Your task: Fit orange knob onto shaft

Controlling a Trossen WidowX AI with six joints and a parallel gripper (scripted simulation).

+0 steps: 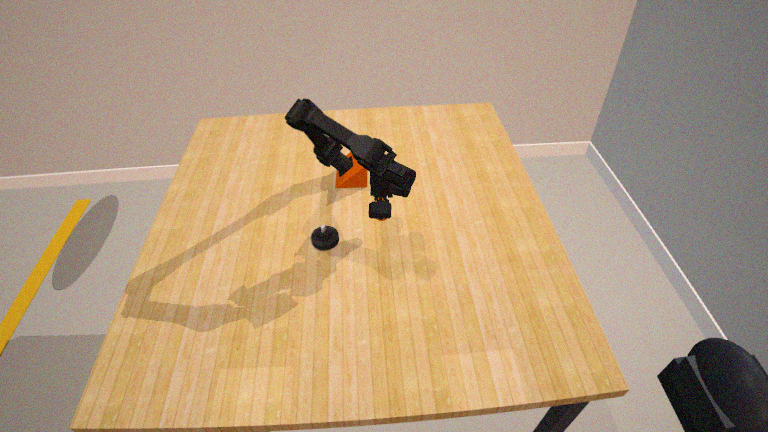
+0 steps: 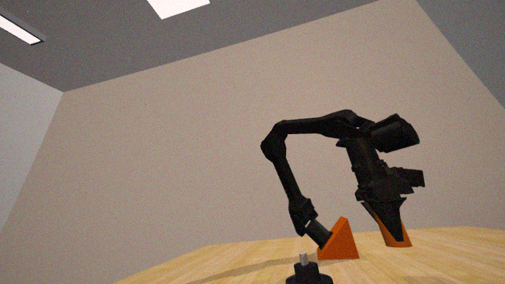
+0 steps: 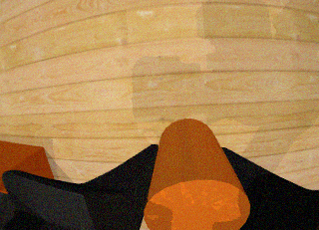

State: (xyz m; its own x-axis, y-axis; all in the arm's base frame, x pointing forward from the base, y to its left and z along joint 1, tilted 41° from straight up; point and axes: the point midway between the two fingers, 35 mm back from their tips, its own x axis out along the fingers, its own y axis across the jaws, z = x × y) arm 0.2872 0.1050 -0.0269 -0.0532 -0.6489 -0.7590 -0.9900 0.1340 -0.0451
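The round pedestal lies 20 mm ahead of my gripper tip, 180 mm to the right of it and 40 mm below it. Round my gripper tip: orange knob 30 mm above.
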